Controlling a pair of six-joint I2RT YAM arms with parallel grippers.
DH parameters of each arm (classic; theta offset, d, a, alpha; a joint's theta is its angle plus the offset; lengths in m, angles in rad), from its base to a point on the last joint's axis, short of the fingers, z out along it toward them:
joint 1: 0 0.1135 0.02 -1.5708
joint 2: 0 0 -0.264 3.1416
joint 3: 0.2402 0 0.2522 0
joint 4: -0.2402 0 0.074 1.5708
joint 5: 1.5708 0 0 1.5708
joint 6: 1.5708 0.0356 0 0
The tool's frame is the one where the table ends.
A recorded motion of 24 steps. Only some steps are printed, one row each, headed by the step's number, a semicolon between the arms.
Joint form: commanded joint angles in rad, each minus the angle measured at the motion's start. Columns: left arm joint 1, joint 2, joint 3, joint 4, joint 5, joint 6; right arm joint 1, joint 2, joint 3, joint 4, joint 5, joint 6.
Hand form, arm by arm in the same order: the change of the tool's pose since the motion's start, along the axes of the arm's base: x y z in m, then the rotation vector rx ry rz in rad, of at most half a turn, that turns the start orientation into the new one. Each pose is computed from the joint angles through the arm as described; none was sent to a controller.
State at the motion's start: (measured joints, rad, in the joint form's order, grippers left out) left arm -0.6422 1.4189 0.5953 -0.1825 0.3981 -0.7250; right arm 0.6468 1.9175 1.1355 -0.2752 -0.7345 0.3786
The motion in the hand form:
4: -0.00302 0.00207 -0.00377 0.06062 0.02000 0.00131; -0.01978 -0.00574 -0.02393 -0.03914 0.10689 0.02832
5: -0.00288 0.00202 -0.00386 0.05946 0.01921 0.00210; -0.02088 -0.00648 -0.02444 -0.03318 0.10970 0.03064
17: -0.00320 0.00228 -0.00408 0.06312 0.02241 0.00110; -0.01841 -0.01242 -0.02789 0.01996 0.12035 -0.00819
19: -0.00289 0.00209 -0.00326 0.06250 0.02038 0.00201; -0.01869 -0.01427 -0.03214 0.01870 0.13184 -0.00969
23: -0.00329 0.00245 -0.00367 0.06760 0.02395 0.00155; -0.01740 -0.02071 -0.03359 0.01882 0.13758 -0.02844
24: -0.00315 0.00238 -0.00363 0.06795 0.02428 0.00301; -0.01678 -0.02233 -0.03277 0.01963 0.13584 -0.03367
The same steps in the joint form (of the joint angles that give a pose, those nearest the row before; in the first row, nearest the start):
4: -0.0053 0.0069 0.0046 -0.0552 -0.0347 0.0139; 0.0180 0.0137 -0.0761 -0.0132 -0.0352 0.0082
5: -0.0051 0.0074 0.0041 -0.0527 -0.0346 0.0131; 0.0178 0.0108 -0.0839 -0.0062 -0.0420 0.0091
17: -0.0051 0.0075 0.0045 -0.0582 -0.0350 0.0145; -0.0021 0.0041 -0.1281 0.0942 -0.0749 0.0660
19: -0.0051 0.0062 0.0068 -0.0597 -0.0361 0.0141; -0.0062 0.0126 -0.1360 0.1006 -0.0814 0.0662
23: -0.0051 0.0066 0.0069 -0.0658 -0.0375 0.0154; -0.0234 0.0070 -0.1512 0.1075 -0.0831 0.0699
24: -0.0051 0.0071 0.0075 -0.0659 -0.0383 0.0141; -0.0282 0.0028 -0.1535 0.1074 -0.0823 0.0701

